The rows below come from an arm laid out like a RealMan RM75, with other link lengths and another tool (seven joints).
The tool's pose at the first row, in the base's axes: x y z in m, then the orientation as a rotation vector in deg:
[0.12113, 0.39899, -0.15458, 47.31, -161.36, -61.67]
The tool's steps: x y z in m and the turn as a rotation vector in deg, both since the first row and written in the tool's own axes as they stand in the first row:
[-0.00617, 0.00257, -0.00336, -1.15, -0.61, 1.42]
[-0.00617, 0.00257, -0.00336, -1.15, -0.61, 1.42]
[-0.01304, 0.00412, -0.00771, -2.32, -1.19, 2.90]
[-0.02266, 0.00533, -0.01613, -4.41, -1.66, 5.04]
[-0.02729, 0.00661, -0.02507, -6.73, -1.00, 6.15]
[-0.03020, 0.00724, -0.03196, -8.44, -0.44, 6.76]
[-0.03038, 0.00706, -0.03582, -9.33, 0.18, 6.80]
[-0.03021, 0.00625, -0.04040, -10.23, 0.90, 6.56]
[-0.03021, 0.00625, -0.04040, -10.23, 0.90, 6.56]
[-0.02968, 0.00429, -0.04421, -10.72, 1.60, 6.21]
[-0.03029, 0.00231, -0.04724, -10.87, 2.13, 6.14]
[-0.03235, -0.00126, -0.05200, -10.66, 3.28, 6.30]
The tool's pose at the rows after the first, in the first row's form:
[0.12589, 0.40149, -0.14938, 44.90, -161.10, -63.43]
[0.12589, 0.40149, -0.14938, 44.90, -161.10, -63.43]
[0.13192, 0.40308, -0.14394, 42.41, -160.75, -65.16]
[0.14128, 0.40328, -0.13515, 38.88, -159.56, -67.86]
[0.14641, 0.40080, -0.12675, 37.28, -157.19, -70.13]
[0.14997, 0.39834, -0.12061, 36.43, -155.36, -71.73]
[0.15096, 0.39594, -0.11775, 36.50, -154.14, -72.35]
[0.15210, 0.39253, -0.11479, 37.02, -152.83, -72.95]
[0.15210, 0.39253, -0.11479, 37.02, -152.83, -72.95]
[0.15331, 0.38870, -0.11320, 37.71, -151.87, -73.08]
[0.15536, 0.38590, -0.11202, 37.97, -151.34, -72.87]
[0.15975, 0.38173, -0.11027, 38.14, -150.67, -71.73]

